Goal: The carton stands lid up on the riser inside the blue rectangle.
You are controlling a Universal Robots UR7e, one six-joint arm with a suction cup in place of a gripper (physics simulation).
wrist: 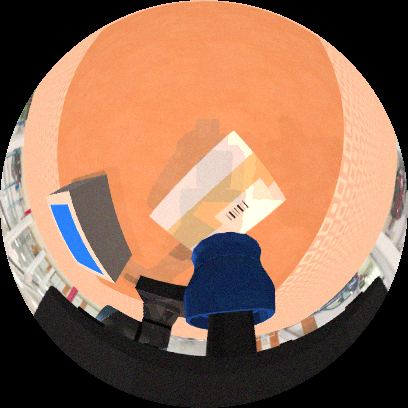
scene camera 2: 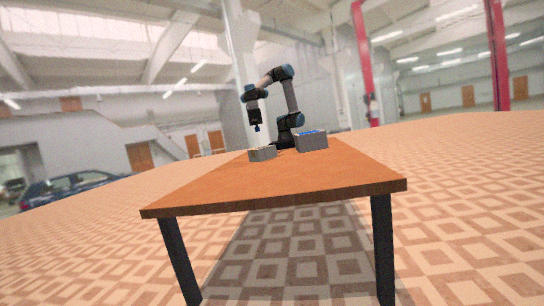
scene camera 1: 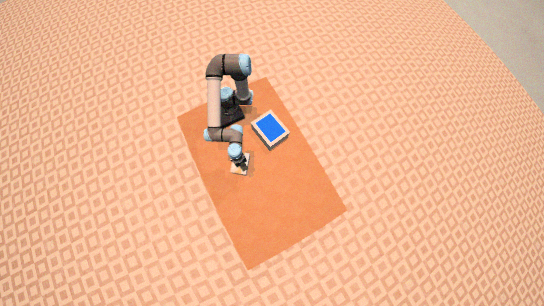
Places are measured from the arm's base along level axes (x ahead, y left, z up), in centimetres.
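Pixels of known places: hand, its tool point: (wrist: 226, 260) (scene camera 2: 257, 131); arm's base, origin of its link: (wrist: 161, 306) (scene camera 2: 285, 140) (scene camera 1: 229, 107).
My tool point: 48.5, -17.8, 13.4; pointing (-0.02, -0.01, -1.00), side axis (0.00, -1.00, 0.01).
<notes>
Ahead of a thing's pixels: the offset from my tool point to its middle, as dx, dy, dz. Level surfaces: height alone.
The carton {-2.5, -0.1, -15.4} (scene camera 1: 237, 170) (scene camera 2: 262, 154) (wrist: 215, 187) rests flat on the table, apart from the riser. Its upper face shows a pale strip, a tan band and a barcode label; I cannot tell whether this is the lid. The riser {-11.8, +34.8, -13.6} (scene camera 1: 268, 141) (scene camera 2: 312, 143) (wrist: 97, 220) is a grey block with a beige top bearing the blue rectangle {-11.8, +34.8, -7.6} (scene camera 1: 270, 127) (scene camera 2: 311, 132) (wrist: 75, 240), which holds nothing. My gripper (scene camera 1: 240, 162) (scene camera 2: 257, 129) (wrist: 226, 242), a dark blue suction cup, is open and empty. It hangs above the carton with a visible gap in scene camera 2.
The orange-brown table {dz -19.6} (scene camera 1: 280, 200) (scene camera 2: 280, 182) (wrist: 200, 65) bears the robot base (scene camera 1: 232, 117) (scene camera 2: 285, 140) near its far end. The riser stands beside the base. In scene camera 1 the carton is below and left of the riser, nearer the table's left edge.
</notes>
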